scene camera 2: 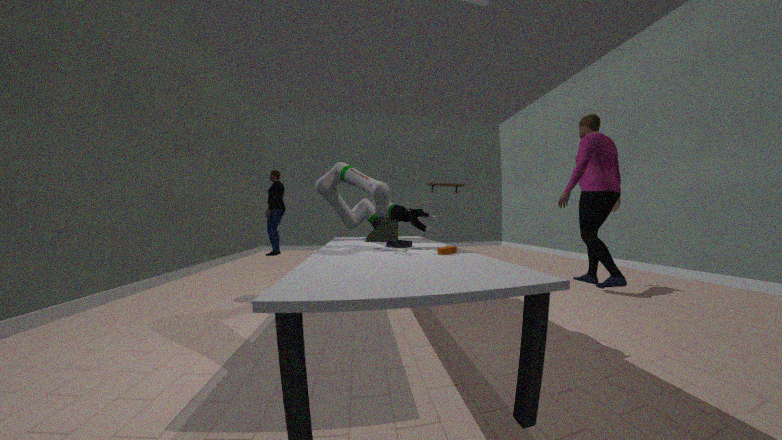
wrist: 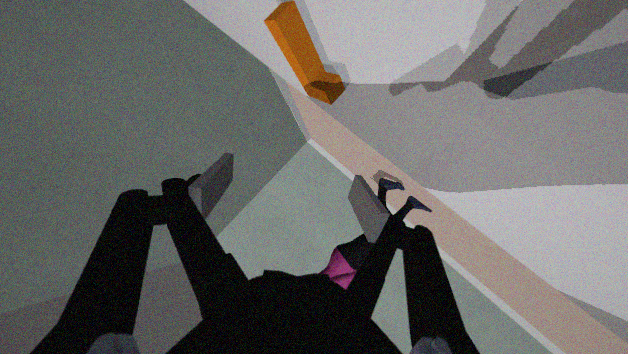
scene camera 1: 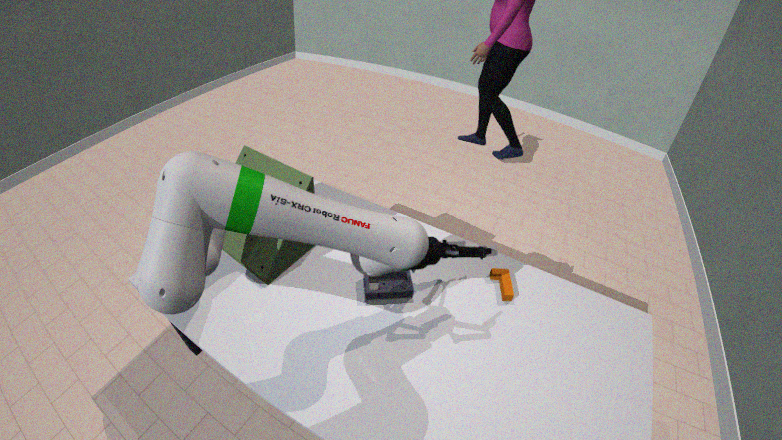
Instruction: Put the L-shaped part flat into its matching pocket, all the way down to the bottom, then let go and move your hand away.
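Observation:
The orange L-shaped part lies flat on the white table. In the wrist view it is at the top, beyond the fingers. The dark grey block with recesses stands on the table, left of the part in both scene views. Its recesses are too small to make out well. My gripper is open and empty. It hangs above the table, clear of the part, and points sideways and slightly down.
The white arm reaches over the table near the block. A green stand is behind it. A person in pink is on the floor beside the table. Another person in black stands farther back.

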